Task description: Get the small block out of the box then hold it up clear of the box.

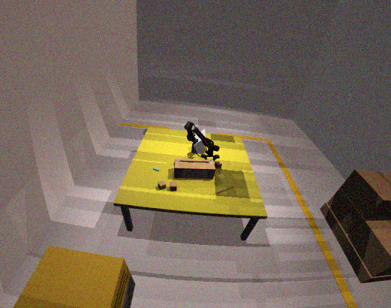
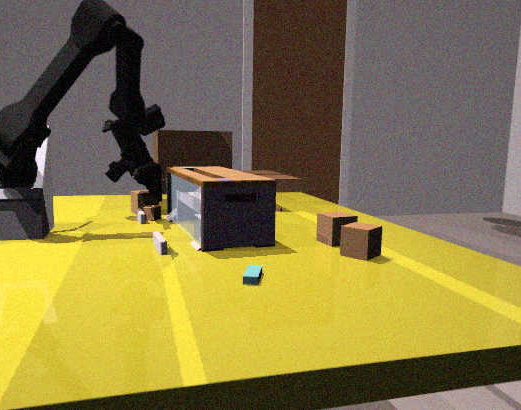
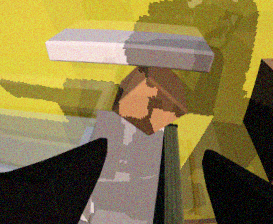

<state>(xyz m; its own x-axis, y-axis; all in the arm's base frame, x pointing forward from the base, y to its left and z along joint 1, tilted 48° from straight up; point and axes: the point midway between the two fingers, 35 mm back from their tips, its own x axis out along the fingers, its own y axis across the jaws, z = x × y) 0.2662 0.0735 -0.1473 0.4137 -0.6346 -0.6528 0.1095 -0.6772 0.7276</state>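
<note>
Right now my gripper tip is 30 mm above the small block, 20 mm past it and 10 mm to the left of it. From my gripper tip the other things lie so: teal piece 530 mm to the right, 120 mm ahead, 40 mm below.
</note>
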